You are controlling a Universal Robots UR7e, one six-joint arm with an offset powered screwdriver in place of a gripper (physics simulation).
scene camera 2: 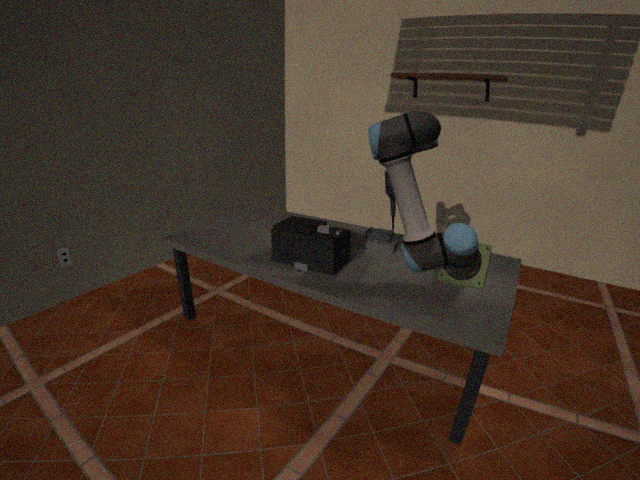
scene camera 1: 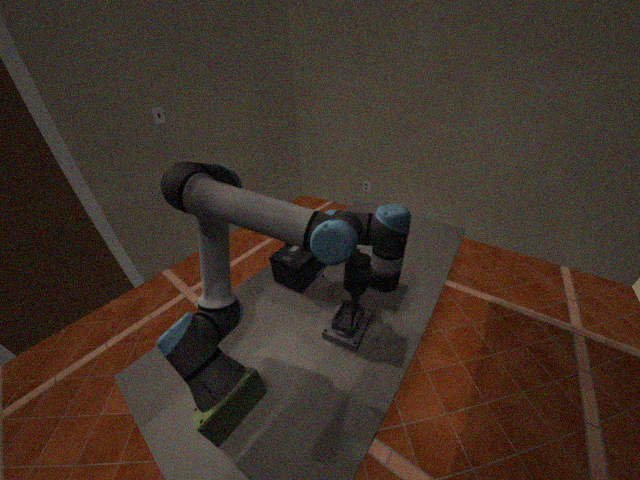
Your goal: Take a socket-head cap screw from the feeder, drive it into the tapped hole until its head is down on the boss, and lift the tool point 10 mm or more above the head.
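Note:
My screwdriver point(scene camera 1: 354, 307) point(scene camera 2: 392, 226) points straight down, its thin bit low over the dark housing part point(scene camera 1: 343, 323) point(scene camera 2: 379, 235). The bit's end meets the part's outline in scene camera 1, but I cannot tell whether it touches a boss. The part sits on a flat base plate point(scene camera 1: 338, 339) on the table. The tapped hole, the boss and any screw at the tip are too small and dark to make out. The screw feeder, a black box point(scene camera 1: 295, 271) point(scene camera 2: 305, 245) with a small light piece on top, stands apart from the tool.
The grey table point(scene camera 1: 289, 335) point(scene camera 2: 444, 304) carries everything. The arm's base stands on a green mounting plate point(scene camera 1: 235, 408) point(scene camera 2: 484, 263) at one end. The arm's forearm point(scene camera 1: 258, 211) reaches above the table and past the feeder. Walls stand behind the table.

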